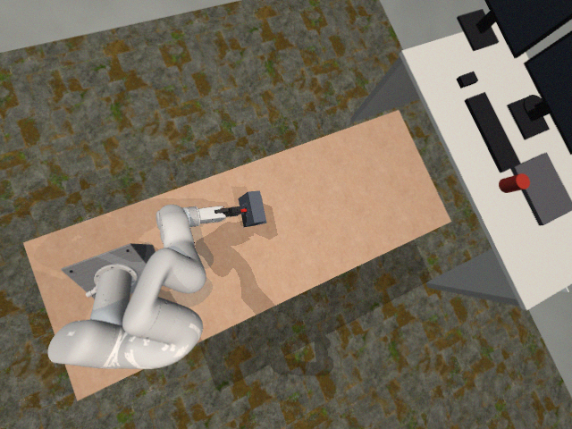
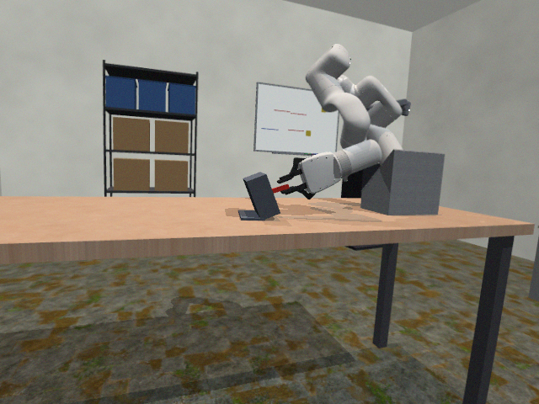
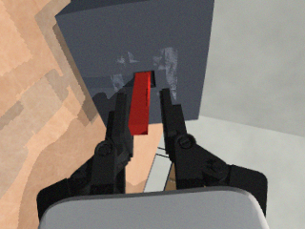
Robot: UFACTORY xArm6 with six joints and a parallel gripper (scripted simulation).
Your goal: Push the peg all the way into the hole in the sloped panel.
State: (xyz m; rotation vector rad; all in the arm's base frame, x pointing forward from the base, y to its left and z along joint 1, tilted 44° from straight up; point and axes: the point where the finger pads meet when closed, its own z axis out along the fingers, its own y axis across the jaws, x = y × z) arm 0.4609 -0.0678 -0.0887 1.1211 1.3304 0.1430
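My gripper is now 3 cm short of the red peg, 2 cm above it and 1 cm to the left of it.
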